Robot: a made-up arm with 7 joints.
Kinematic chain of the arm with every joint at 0, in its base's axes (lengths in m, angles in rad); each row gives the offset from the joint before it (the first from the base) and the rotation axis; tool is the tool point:
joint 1: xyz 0 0 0.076 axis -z
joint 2: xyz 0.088 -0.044 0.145 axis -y
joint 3: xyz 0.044 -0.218 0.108 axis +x
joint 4: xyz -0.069 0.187 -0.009 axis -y
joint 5: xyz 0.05 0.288 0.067 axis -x
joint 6: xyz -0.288 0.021 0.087 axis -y
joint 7: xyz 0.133 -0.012 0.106 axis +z
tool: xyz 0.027 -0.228 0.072
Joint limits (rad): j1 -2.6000..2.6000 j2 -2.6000..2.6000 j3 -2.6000..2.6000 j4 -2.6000..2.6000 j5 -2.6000..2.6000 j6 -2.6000..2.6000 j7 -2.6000..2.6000
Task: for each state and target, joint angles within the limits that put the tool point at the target. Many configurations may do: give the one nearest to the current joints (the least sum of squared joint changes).
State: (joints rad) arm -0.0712 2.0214 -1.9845 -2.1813 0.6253 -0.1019 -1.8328
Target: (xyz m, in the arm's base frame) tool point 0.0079 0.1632 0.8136
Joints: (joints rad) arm -0.4605 2.5944 -1.2474 -2.0712 0.7534 0.0759 -1.9837
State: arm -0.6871 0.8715 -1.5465 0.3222 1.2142 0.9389 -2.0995
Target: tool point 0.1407 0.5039 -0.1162
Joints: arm -0.8403 1.5796 -1.2351 -0.5107 0.9814 0.7555 -1.8118
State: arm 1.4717 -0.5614 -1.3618 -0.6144 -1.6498 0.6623 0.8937
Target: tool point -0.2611 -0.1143 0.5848
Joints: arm 1.1595 -1.2369 -1.4727 -0.4340 -1.8490 1.2583 0.8997
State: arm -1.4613 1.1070 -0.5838 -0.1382 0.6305 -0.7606 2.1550
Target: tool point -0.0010 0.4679 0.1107
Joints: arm -1.3562 1.1055 -0.8285 -0.1736 0.6533 -0.7962 2.2026
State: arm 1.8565 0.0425 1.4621 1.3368 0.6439 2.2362 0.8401
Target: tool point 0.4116 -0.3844 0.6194
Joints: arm 2.1669 -0.2412 1.2147 1.8811 0.7495 2.3728 1.0277
